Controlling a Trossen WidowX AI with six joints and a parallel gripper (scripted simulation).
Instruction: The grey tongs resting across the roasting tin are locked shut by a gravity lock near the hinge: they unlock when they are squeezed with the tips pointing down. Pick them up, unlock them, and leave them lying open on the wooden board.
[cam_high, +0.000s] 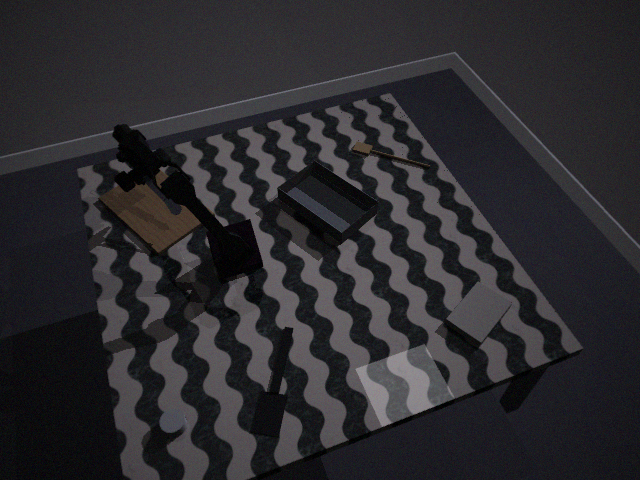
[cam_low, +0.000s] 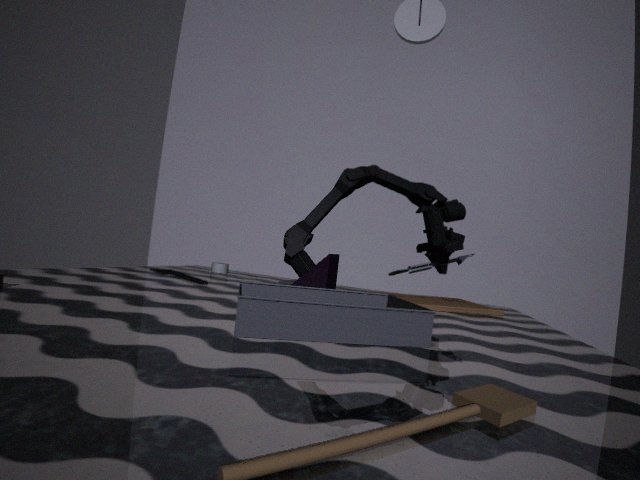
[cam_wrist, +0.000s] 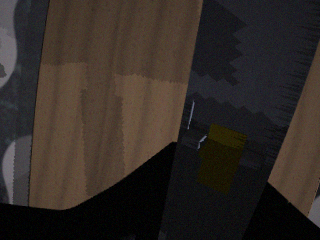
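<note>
My gripper tip is 40 mm below the yellow lock piece, 10 mm to the right of it and 10 mm past it. From my gripper tip the other things lie so: grey roasting tin: 570 mm ahead, 230 mm to the right, 70 mm below; wooden board: 90 mm below, 30 mm to the right, 10 mm ahead; dark spatula: 810 mm to the right, 200 mm ahead, 100 mm below.
</note>
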